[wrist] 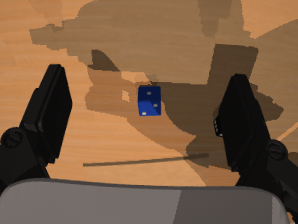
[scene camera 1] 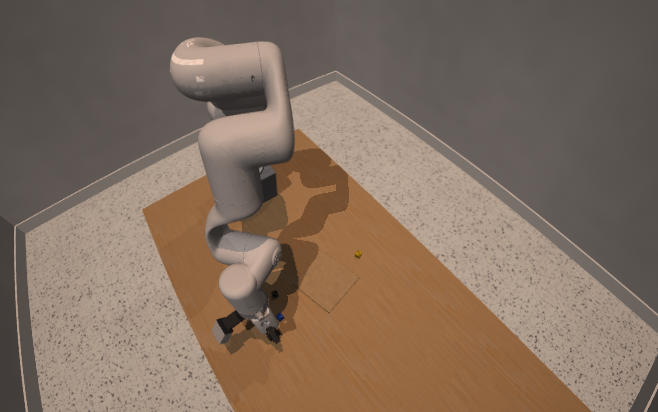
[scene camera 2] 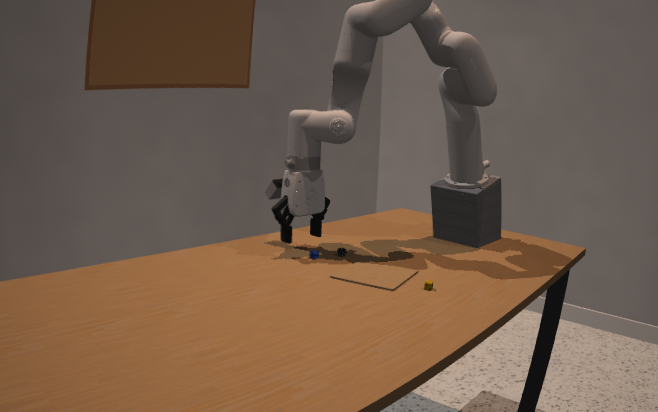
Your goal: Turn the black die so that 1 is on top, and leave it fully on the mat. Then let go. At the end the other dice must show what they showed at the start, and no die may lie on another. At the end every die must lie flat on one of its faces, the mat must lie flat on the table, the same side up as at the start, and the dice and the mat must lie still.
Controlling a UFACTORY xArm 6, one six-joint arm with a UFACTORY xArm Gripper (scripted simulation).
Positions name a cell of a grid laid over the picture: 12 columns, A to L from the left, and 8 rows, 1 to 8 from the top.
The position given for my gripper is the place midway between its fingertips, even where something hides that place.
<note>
I see my gripper (scene camera 2: F5) and a tan mat (scene camera 1: F6).
The tan mat is seen too in the wrist view (wrist: H7) and in scene camera 2 (scene camera 2: G6). My gripper also shows in the wrist view (wrist: F4) and in scene camera 1 (scene camera 1: E7).
</note>
